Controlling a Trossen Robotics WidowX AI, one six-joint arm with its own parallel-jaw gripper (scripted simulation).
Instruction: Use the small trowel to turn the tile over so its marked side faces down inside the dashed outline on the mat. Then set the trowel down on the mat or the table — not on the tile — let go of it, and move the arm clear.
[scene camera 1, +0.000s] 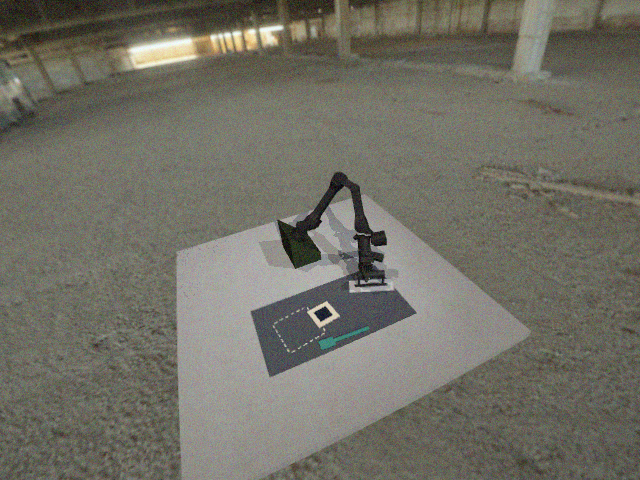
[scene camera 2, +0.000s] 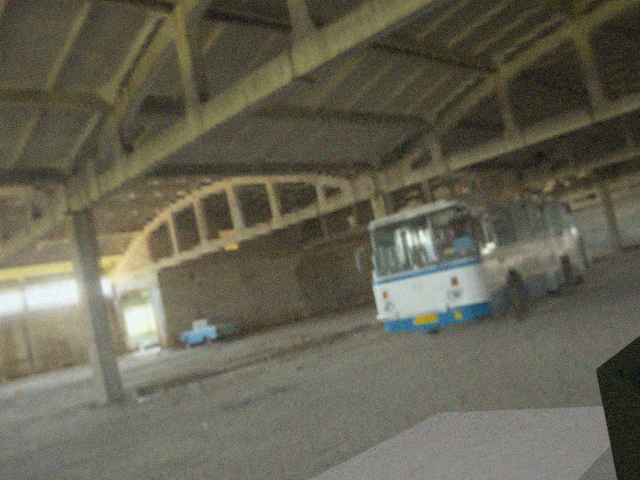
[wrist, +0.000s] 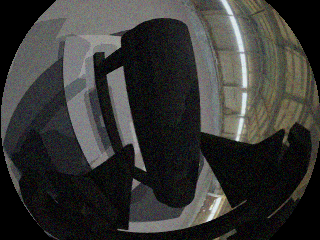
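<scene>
My gripper (wrist: 166, 143): open, holding nothing. Dark mat (scene camera 1: 378, 309), (wrist: 46, 140).
</scene>
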